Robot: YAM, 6 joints.
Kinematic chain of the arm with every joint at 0, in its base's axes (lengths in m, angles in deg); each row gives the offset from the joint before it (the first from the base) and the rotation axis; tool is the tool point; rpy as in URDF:
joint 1: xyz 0 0 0.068 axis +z
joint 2: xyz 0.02 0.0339 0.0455 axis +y
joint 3: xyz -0.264 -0.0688 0 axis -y
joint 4: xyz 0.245 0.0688 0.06 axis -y
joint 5: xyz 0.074 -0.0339 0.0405 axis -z
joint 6: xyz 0.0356 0 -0.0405 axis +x
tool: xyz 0 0 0 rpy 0 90 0
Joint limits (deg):
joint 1: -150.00..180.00
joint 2: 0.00..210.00
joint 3: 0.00..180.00
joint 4: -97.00..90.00
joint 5: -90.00..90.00
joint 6: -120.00..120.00
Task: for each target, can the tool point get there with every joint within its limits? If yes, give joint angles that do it. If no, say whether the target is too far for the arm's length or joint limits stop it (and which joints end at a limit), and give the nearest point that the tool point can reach.
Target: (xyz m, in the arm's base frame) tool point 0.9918 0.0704 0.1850
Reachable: no: too far | nearest point 0.6425 0.0456 0.1593 | short by 0.351 m
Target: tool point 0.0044 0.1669 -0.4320
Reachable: no: joint limits stop it (at a limit: joint 2) | nearest point 0.0047 0.1785 -0.3735 | short by 0.060 m
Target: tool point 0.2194 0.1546 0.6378
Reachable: yes | joints 30.63 99.38 125.52 57.69 -36.52 33.42
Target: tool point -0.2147 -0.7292 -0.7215
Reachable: no: too far | nearest point -0.1304 -0.4427 -0.3111 | short by 0.508 m
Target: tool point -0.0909 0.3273 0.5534
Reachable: yes | joints -77.40 22.78 119.59 8.20 29.15 65.65
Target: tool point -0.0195 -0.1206 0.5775
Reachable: yes | joints 97.21 44.65 127.15 -62.98 -75.60 81.72
